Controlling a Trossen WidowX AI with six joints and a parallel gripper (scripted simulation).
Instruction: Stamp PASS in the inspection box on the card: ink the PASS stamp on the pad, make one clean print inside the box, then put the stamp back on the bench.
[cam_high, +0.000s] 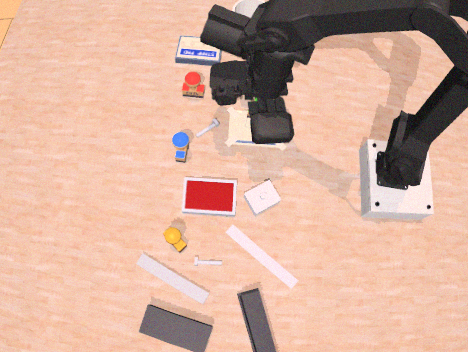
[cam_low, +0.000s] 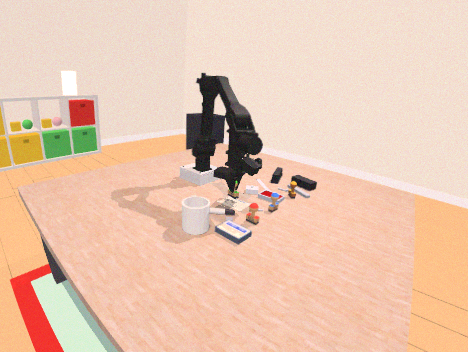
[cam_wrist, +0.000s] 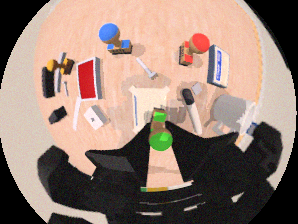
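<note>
My gripper tip is 50 mm above the cream card and 10 mm to the right of it. Round my gripper tip: marker 80 mm to the right, 40 mm below, 20 mm ahead; red-knobbed stamp 130 mm ahead, 40 mm to the right, 30 mm below; green-knobbed stamp right at my gripper tip.
</note>
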